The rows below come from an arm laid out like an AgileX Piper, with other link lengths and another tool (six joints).
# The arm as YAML. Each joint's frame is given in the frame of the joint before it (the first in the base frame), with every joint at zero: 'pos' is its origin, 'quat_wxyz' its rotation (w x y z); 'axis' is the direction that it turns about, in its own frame. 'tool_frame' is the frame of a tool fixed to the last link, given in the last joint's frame.
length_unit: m
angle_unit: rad
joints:
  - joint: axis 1
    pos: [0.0, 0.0, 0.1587]
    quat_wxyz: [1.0, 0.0, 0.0, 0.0]
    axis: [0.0, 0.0, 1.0]
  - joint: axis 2
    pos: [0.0, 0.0, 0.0]
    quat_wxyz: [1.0, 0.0, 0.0, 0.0]
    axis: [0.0, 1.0, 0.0]
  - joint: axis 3
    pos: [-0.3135, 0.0, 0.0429]
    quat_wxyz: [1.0, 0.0, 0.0, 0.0]
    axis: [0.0, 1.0, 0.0]
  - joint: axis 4
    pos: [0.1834, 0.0, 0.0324]
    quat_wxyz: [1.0, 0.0, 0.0, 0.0]
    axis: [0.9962, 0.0, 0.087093]
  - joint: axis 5
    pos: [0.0, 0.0, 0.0]
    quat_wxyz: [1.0, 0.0, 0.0, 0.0]
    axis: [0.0, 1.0, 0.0]
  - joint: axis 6
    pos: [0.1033, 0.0, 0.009]
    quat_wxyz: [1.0, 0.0, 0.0, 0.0]
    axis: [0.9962, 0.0, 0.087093]
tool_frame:
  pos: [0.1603, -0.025, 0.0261]
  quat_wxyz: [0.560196, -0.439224, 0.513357, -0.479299]
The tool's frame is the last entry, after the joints.
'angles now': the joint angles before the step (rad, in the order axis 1, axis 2, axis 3, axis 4, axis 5, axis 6). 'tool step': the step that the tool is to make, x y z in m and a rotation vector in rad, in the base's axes. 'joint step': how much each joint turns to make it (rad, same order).
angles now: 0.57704, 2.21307, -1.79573, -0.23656, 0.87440, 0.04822
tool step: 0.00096, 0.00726, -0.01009, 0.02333, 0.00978, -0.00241
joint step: 0.00001, 0.02196, -0.00002, 0.02427, -0.02715, -0.00001
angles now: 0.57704, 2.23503, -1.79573, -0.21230, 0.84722, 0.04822
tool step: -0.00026, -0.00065, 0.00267, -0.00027, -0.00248, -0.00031
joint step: 0.00000, -0.00580, 0.00002, -0.00138, 0.00394, 0.00000
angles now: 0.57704, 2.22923, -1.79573, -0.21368, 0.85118, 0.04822
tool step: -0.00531, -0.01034, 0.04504, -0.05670, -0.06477, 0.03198
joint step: 0.02483, -0.09179, 0.00101, -0.08157, 0.07066, 0.00000
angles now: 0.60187, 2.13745, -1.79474, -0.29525, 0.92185, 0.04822
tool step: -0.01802, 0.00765, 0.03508, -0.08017, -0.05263, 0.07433
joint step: 0.07763, -0.07006, 0.00002, -0.09095, 0.07939, -0.00315
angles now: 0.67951, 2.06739, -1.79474, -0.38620, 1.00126, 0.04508
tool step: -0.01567, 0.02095, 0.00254, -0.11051, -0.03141, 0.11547
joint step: 0.09525, -0.00012, 0.02140, -0.09795, 0.02610, -0.01402
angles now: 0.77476, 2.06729, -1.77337, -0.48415, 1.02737, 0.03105
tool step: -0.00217, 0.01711, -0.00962, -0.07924, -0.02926, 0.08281
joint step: 0.05490, 0.03488, 0.01495, -0.07935, -0.01628, -0.00215
